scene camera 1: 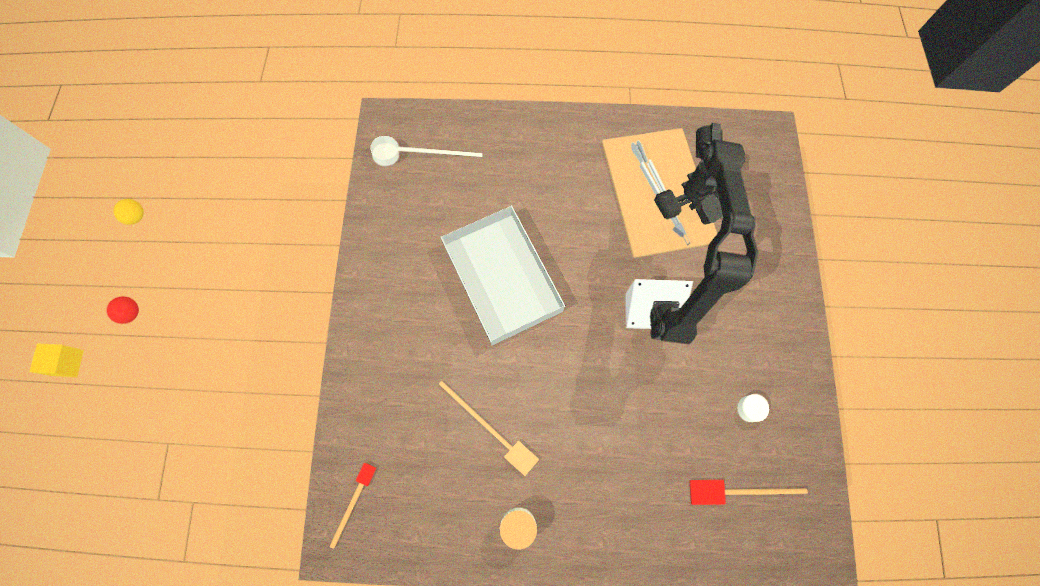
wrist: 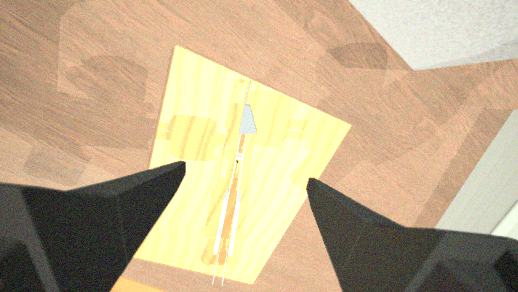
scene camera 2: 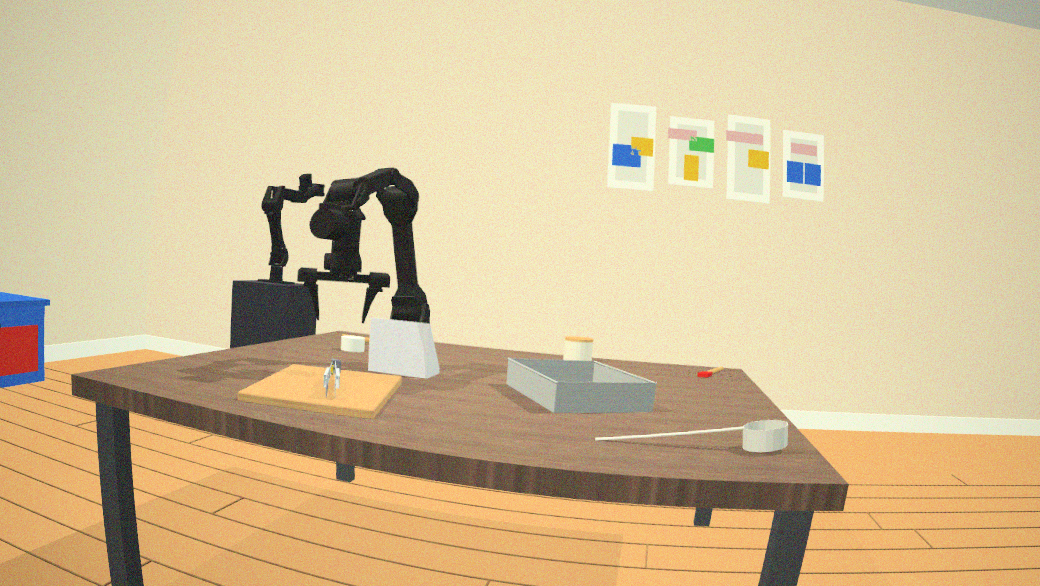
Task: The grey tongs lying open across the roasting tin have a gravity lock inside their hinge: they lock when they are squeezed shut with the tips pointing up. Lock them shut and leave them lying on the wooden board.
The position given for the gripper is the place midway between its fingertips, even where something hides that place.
The gripper shows in scene camera 1 (683, 208), in the wrist view (248, 175) and in scene camera 2 (340, 321). One and the same spot on a wooden board: (wrist: 200, 120) is (scene camera 1: 694, 219).
